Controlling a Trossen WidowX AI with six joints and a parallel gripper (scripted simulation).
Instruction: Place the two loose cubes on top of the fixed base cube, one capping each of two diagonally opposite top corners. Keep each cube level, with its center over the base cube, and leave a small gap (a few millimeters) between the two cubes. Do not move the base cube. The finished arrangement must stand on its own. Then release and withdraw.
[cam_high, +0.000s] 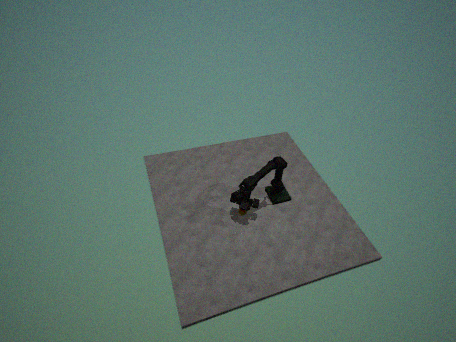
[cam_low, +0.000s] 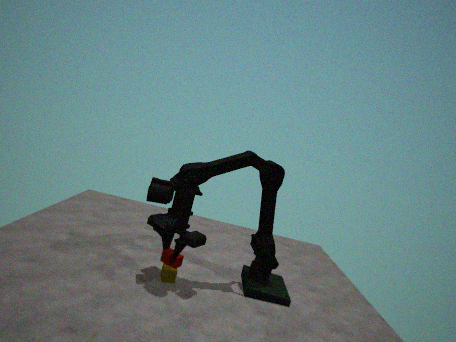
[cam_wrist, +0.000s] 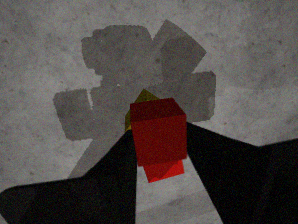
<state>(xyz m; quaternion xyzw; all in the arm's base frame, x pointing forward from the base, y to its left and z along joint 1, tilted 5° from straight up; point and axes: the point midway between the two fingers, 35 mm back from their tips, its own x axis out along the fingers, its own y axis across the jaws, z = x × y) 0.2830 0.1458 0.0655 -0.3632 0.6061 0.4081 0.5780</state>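
My gripper tip is 10 mm past the yellow base cube, 20 mm to the left of it and 60 mm above it.
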